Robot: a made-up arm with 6 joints. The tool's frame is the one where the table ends. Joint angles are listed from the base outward.
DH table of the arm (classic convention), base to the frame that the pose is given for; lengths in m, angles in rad. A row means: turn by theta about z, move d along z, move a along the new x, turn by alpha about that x. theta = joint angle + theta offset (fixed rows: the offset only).
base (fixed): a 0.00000  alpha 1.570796  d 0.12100  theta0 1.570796
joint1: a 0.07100  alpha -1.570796  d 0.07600  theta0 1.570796
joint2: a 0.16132  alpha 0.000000  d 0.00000  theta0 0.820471
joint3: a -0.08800  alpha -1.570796  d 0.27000  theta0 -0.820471
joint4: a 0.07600  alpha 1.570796  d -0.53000  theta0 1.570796
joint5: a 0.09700  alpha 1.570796  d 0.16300  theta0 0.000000
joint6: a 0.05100  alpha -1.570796  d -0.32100  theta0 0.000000
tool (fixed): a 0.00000  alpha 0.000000  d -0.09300  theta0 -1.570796
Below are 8 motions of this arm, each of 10 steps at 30 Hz.
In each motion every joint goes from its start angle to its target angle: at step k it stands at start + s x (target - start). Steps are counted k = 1, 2, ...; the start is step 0. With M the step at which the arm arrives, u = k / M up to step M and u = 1 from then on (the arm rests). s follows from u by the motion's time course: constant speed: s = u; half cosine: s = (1 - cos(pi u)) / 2; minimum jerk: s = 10 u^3 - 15 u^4 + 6 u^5.
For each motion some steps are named. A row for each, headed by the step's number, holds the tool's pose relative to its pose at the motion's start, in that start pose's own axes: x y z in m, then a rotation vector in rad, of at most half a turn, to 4 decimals.
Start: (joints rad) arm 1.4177 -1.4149 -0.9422 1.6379 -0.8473 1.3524
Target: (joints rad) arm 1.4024 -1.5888 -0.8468 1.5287 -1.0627 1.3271
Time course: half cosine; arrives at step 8
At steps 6, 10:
6: 0.0213 0.0464 -0.0102 0.0330 -0.0936 -0.1116
10: 0.0261 0.0541 -0.0117 0.0367 -0.1091 -0.1322

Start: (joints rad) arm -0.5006 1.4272 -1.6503 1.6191 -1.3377 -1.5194
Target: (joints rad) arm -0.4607 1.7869 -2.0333 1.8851 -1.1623 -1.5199
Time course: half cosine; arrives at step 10
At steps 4, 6, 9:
4: -0.0217 0.0263 -0.0021 -0.0169 -0.0721 -0.0732
6: -0.0359 0.0493 -0.0036 -0.0353 -0.1362 -0.1380
9: -0.0453 0.0724 -0.0049 -0.0577 -0.2019 -0.2048

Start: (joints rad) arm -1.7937 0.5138 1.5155 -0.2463 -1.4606 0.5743
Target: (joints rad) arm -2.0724 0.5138 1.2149 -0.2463 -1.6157 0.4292
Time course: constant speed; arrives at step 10
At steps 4, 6, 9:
4: -0.0473 -0.0397 -0.0945 -0.1957 0.0509 -0.0209
6: -0.0754 -0.0664 -0.1388 -0.2953 0.0712 -0.0244
9: -0.1215 -0.1148 -0.2003 -0.4458 0.0946 -0.0213

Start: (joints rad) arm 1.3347 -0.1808 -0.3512 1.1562 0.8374 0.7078
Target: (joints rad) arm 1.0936 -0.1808 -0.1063 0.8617 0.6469 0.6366
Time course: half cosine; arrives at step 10
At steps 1, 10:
1: -0.0011 0.0008 0.0006 -0.0001 -0.0084 -0.0077
10: -0.0294 0.0415 0.0386 -0.0501 -0.3445 -0.2977

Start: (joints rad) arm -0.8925 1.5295 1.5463 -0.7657 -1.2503 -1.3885
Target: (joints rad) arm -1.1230 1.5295 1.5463 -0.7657 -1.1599 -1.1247
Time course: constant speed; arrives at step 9
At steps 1, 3, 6, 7, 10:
1: 0.0054 -0.0016 -0.0027 0.0364 -0.0062 0.0263
3: 0.0162 -0.0045 -0.0080 0.1098 -0.0164 0.0793
6: 0.0320 -0.0081 -0.0154 0.2216 -0.0259 0.1594
7: 0.0372 -0.0092 -0.0178 0.2592 -0.0276 0.1863
10: 0.0475 -0.0111 -0.0224 0.3350 -0.0285 0.2402

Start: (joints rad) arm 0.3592 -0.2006 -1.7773 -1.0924 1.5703 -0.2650
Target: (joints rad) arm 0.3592 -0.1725 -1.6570 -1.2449 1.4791 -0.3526
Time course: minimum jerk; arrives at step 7
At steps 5, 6, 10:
5: 0.0486 -0.0167 -0.0146 -0.1206 -0.1376 -0.0026
6: 0.0559 -0.0188 -0.0163 -0.1356 -0.1575 -0.0033
10: 0.0573 -0.0192 -0.0167 -0.1384 -0.1613 -0.0035

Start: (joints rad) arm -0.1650 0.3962 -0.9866 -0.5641 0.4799 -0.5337
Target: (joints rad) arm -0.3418 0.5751 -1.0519 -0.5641 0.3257 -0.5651
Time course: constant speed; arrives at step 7
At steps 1, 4, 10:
1: 0.0011 0.0064 0.0091 -0.0329 0.0048 -0.0263
4: 0.0060 0.0265 0.0344 -0.1309 0.0171 -0.1048
10: 0.0132 0.0479 0.0571 -0.2280 0.0263 -0.1823

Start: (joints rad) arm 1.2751 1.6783 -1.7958 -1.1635 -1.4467 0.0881
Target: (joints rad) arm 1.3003 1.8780 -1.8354 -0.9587 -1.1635 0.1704
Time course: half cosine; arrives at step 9
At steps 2, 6, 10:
2: -0.0155 -0.0118 -0.0041 0.0139 -0.0171 0.0522
6: -0.0837 -0.0825 -0.0303 0.0840 -0.1052 0.3338
10: -0.1032 -0.1123 -0.0421 0.1086 -0.1384 0.4444

